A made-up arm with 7 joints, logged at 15 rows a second.
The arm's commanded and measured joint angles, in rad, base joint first. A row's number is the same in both.
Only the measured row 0 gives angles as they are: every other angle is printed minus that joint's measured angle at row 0.
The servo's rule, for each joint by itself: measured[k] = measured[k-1] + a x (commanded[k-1-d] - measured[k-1]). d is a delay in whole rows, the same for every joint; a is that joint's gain. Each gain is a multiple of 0.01, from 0.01 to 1. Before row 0 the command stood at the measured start. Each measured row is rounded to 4 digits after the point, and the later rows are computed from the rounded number. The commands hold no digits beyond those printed.
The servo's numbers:
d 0
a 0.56 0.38 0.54 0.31 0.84 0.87 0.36
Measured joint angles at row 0:
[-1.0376, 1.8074, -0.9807, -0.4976, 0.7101, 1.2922, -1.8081]
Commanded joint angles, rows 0 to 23:
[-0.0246, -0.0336, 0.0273, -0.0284, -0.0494, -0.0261, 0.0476]
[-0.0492, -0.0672, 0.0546, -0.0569, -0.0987, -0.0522, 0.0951]
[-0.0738, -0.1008, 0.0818, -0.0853, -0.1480, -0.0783, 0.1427]
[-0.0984, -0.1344, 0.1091, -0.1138, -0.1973, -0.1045, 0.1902]
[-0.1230, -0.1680, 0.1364, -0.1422, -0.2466, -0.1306, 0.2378]
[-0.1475, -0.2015, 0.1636, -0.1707, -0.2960, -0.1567, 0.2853]
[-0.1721, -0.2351, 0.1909, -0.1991, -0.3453, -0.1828, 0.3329]
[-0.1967, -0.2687, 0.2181, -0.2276, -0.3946, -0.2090, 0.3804]
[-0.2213, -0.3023, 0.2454, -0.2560, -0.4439, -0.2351, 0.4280]
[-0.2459, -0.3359, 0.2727, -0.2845, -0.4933, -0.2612, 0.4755]
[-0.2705, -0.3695, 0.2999, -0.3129, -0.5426, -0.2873, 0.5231]
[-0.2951, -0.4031, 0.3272, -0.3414, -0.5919, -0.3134, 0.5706]
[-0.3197, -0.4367, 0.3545, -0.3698, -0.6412, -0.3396, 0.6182]
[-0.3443, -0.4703, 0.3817, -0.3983, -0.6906, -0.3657, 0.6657]
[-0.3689, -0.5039, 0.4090, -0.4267, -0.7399, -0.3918, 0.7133]
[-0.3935, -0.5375, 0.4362, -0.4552, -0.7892, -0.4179, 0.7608]
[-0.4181, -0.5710, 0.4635, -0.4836, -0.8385, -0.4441, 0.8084]
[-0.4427, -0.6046, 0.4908, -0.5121, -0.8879, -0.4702, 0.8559]
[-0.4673, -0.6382, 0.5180, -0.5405, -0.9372, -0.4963, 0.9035]
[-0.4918, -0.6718, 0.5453, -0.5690, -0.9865, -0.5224, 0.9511]
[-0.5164, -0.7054, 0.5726, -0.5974, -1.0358, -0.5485, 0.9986]
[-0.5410, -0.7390, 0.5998, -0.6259, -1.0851, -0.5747, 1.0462]
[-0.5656, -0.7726, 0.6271, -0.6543, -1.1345, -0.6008, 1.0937]
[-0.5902, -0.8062, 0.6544, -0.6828, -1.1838, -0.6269, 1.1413]
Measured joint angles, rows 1 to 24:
[-0.0138, -0.0128, 0.0147, -0.0088, -0.0415, -0.0227, 0.0171]
[-0.0336, -0.0335, 0.0362, -0.0237, -0.0895, -0.0484, 0.0452]
[-0.0561, -0.0591, 0.0608, -0.0428, -0.1386, -0.0744, 0.0803]
[-0.0798, -0.0877, 0.0869, -0.0648, -0.1879, -0.1006, 0.1199]
[-0.1040, -0.1182, 0.1136, -0.0888, -0.2372, -0.1267, 0.1623]
[-0.1284, -0.1499, 0.1406, -0.1142, -0.2866, -0.1528, 0.2066]
[-0.1529, -0.1823, 0.1678, -0.1405, -0.3359, -0.1789, 0.2521]
[-0.1774, -0.2151, 0.1950, -0.1675, -0.3852, -0.2051, 0.2983]
[-0.2020, -0.2482, 0.2222, -0.1949, -0.4345, -0.2312, 0.3450]
[-0.2266, -0.2815, 0.2495, -0.2227, -0.4839, -0.2573, 0.3920]
[-0.2512, -0.3149, 0.2767, -0.2507, -0.5332, -0.2834, 0.4392]
[-0.2758, -0.3484, 0.3040, -0.2788, -0.5825, -0.3095, 0.4865]
[-0.3004, -0.3820, 0.3313, -0.3070, -0.6318, -0.3357, 0.5339]
[-0.3250, -0.4156, 0.3585, -0.3353, -0.6812, -0.3618, 0.5813]
[-0.3496, -0.4492, 0.3858, -0.3636, -0.7305, -0.3879, 0.6288]
[-0.3742, -0.4828, 0.4130, -0.3920, -0.7798, -0.4140, 0.6763]
[-0.3988, -0.5163, 0.4403, -0.4204, -0.8291, -0.4402, 0.7239]
[-0.4234, -0.5499, 0.4676, -0.4488, -0.8785, -0.4663, 0.7714]
[-0.4480, -0.5835, 0.4948, -0.4772, -0.9278, -0.4924, 0.8190]
[-0.4725, -0.6171, 0.5221, -0.5057, -0.9771, -0.5185, 0.8666]
[-0.4971, -0.6507, 0.5494, -0.5341, -1.0264, -0.5446, 0.9141]
[-0.5217, -0.6843, 0.5766, -0.5626, -1.0757, -0.5708, 0.9617]
[-0.5463, -0.7179, 0.6039, -0.5910, -1.1251, -0.5969, 1.0092]
[-0.5709, -0.7515, 0.6312, -0.6195, -1.1744, -0.6230, 1.0568]

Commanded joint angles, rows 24 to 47:
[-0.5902, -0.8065, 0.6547, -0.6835, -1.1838, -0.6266, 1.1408]
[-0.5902, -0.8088, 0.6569, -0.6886, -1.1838, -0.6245, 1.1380]
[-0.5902, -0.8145, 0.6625, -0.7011, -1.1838, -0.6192, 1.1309]
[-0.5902, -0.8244, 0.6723, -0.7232, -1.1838, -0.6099, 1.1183]
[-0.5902, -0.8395, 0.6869, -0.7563, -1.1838, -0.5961, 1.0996]
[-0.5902, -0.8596, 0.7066, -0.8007, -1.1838, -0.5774, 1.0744]
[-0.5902, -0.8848, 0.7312, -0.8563, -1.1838, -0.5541, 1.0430]
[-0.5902, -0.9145, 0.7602, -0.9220, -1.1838, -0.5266, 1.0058]
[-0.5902, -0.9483, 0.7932, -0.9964, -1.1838, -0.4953, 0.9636]
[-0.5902, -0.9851, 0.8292, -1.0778, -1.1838, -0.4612, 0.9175]
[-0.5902, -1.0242, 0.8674, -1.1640, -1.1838, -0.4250, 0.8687]
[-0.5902, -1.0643, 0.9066, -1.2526, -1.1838, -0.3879, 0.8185]
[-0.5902, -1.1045, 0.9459, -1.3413, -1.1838, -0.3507, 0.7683]
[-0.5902, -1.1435, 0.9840, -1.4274, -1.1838, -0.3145, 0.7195]
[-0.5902, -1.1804, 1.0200, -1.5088, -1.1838, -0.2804, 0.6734]
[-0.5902, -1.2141, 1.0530, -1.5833, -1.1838, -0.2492, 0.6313]
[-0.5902, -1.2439, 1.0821, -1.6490, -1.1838, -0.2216, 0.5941]
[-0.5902, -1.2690, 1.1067, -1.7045, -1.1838, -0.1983, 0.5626]
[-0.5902, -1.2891, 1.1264, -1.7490, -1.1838, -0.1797, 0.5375]
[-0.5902, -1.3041, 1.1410, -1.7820, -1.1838, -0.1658, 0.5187]
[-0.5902, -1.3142, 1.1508, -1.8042, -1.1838, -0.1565, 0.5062]
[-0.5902, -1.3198, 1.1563, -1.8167, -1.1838, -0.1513, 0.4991]
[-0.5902, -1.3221, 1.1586, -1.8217, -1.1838, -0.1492, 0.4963]
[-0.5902, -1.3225, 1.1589, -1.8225, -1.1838, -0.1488, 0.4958]
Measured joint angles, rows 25 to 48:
[-0.5817, -0.7724, 0.6439, -0.6393, -1.1823, -0.6261, 1.0870]
[-0.5865, -0.7862, 0.6509, -0.6546, -1.1836, -0.6247, 1.1054]
[-0.5886, -0.7970, 0.6572, -0.6690, -1.1838, -0.6199, 1.1146]
[-0.5895, -0.8074, 0.6654, -0.6858, -1.1838, -0.6112, 1.1159]
[-0.5899, -0.8196, 0.6770, -0.7077, -1.1838, -0.5981, 1.1100]
[-0.5901, -0.8348, 0.6930, -0.7365, -1.1838, -0.5801, 1.0972]
[-0.5902, -0.8538, 0.7136, -0.7736, -1.1838, -0.5575, 1.0777]
[-0.5902, -0.8769, 0.7388, -0.8196, -1.1838, -0.5306, 1.0518]
[-0.5902, -0.9040, 0.7682, -0.8744, -1.1838, -0.4999, 1.0200]
[-0.5902, -0.9348, 0.8011, -0.9375, -1.1838, -0.4662, 0.9831]
[-0.5902, -0.9688, 0.8369, -1.0077, -1.1838, -0.4304, 0.9419]
[-0.5902, -1.0051, 0.8745, -1.0836, -1.1838, -0.3934, 0.8975]
[-0.5902, -1.0429, 0.9131, -1.1635, -1.1838, -0.3563, 0.8510]
[-0.5902, -1.0811, 0.9514, -1.2453, -1.1838, -0.3199, 0.8037]
[-0.5902, -1.1188, 0.9884, -1.3270, -1.1838, -0.2855, 0.7568]
[-0.5902, -1.1550, 1.0233, -1.4065, -1.1838, -0.2539, 0.7116]
[-0.5902, -1.1888, 1.0551, -1.4817, -1.1838, -0.2258, 0.6693]
[-0.5902, -1.2193, 1.0830, -1.5508, -1.1838, -0.2019, 0.6309]
[-0.5902, -1.2458, 1.1064, -1.6122, -1.1838, -0.1826, 0.5973]
[-0.5902, -1.2680, 1.1251, -1.6648, -1.1838, -0.1680, 0.5690]
[-0.5902, -1.2856, 1.1390, -1.7080, -1.1838, -0.1580, 0.5464]
[-0.5902, -1.2986, 1.1483, -1.7417, -1.1838, -0.1522, 0.5294]
[-0.5902, -1.3075, 1.1539, -1.7665, -1.1838, -0.1496, 0.5175]
[-0.5902, -1.3132, 1.1566, -1.7839, -1.1838, -0.1489, 0.5097]

